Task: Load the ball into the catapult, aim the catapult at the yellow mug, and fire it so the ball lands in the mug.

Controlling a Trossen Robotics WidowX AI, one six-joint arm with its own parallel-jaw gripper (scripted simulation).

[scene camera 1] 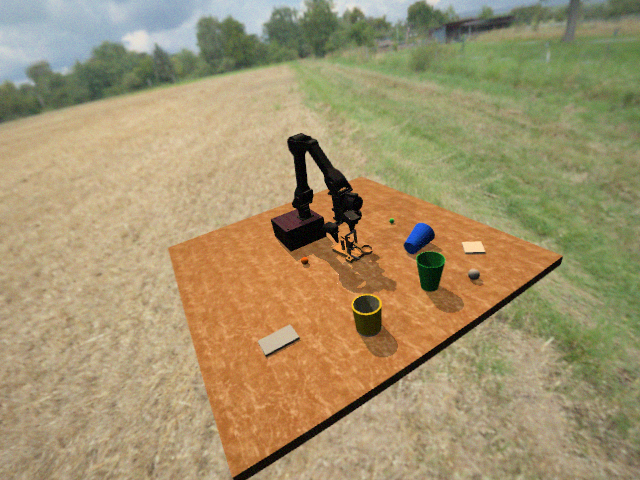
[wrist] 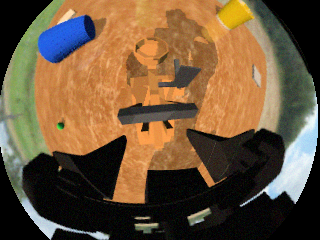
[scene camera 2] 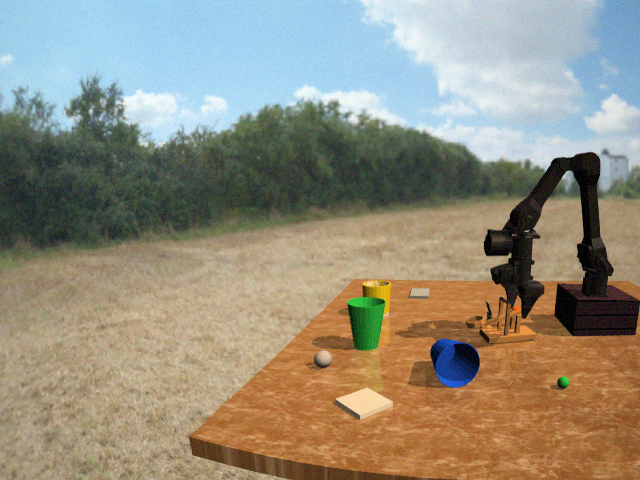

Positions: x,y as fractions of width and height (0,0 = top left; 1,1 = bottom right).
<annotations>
green cup: scene camera 1 0.67,0.55; scene camera 2 0.57,0.65; not seen in the wrist view (out of frame)
</annotations>
